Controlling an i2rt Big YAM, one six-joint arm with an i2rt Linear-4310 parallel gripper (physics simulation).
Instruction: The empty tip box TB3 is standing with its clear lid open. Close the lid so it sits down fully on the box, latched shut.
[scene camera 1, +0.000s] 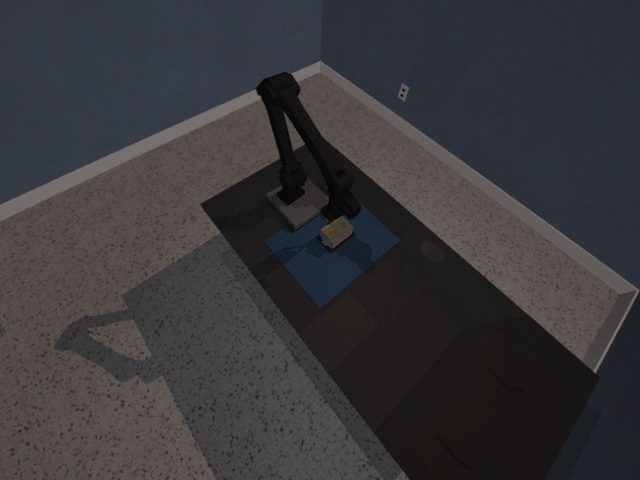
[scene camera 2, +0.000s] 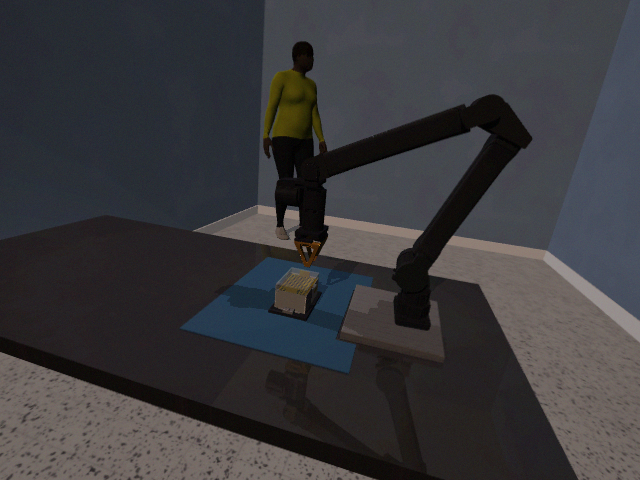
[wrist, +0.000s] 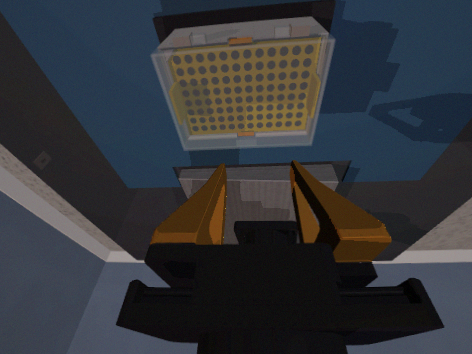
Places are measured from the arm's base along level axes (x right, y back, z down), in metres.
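Pixels of known places: gripper, between the fingertips: (scene camera 1: 332, 220) (scene camera 2: 309, 263) (wrist: 257, 168); arm's base, origin of its link: (scene camera 1: 291, 194) (scene camera 2: 410, 314) (wrist: 266, 231).
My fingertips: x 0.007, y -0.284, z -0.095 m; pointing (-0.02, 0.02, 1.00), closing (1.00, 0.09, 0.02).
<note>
Ahead of a thing's pixels: the offset from my fingertips to its top centre. "spot": to the spot under its first point. Level surfaces: height alone.
The tip box TB3 @(dx -0.007, dy -0.026, dz +0.043 m) (scene camera 1: 337, 233) (scene camera 2: 291, 301) (wrist: 245, 85) stands upright on a dark base @(spot: dx -0.076, dy -0.059, dz +0.112 m) (scene camera 2: 278, 310) (wrist: 250, 11), its yellow perforated deck facing up. The clear lid @(spot: dx +0.045, dy -0.019, dz +0.042 m) (scene camera 2: 305, 270) (wrist: 215, 143) lies over the deck, its rim around the box top in the wrist view. Whether it is fully down or latched I cannot tell. My gripper (scene camera 1: 329, 220) (scene camera 2: 308, 264) (wrist: 257, 168) points down, fingers part-open with nothing between them. It hangs above the box's robot-side edge, apart from the lid. In scene camera 1 the arm hides most of the fingers.
The box and base are on a blue mat @(dz +0.120 m) (scene camera 1: 320, 279) (scene camera 2: 232, 320) (wrist: 115, 85). The arm's pale mounting board (scene camera 1: 305, 209) (scene camera 2: 361, 315) lies beside the mat on the dark table @(dz +0.123 m) (scene camera 1: 413, 289) (scene camera 2: 155, 268). A person in a yellow top (scene camera 2: 294, 103) stands behind the table.
</note>
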